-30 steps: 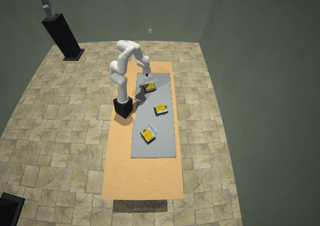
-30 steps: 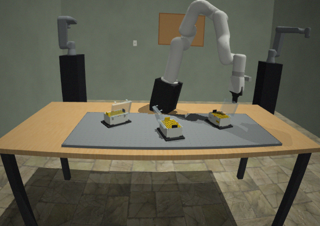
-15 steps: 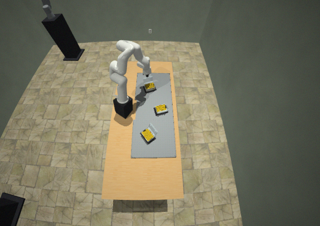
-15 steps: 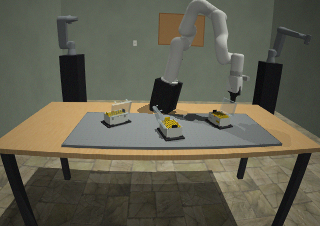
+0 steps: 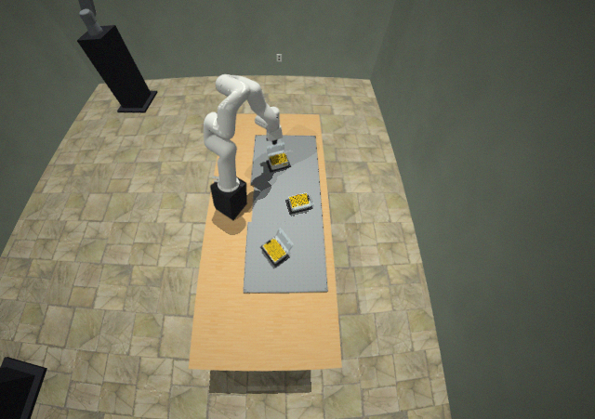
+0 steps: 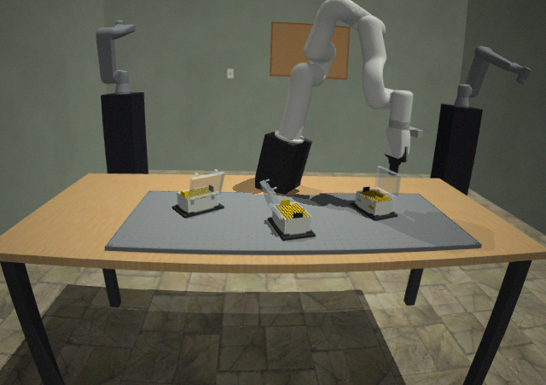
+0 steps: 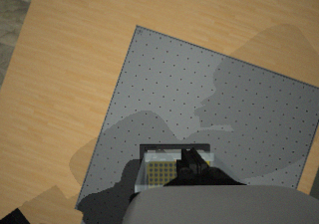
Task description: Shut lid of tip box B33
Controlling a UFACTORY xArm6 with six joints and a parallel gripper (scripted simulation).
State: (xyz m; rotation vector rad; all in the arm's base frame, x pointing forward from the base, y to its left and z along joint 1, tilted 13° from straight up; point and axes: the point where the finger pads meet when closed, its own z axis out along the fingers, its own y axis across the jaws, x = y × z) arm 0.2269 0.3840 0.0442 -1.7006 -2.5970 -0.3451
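The yellow tip rack lies 30 mm ahead of my hand, 70 mm to the right of it and 90 mm below it.
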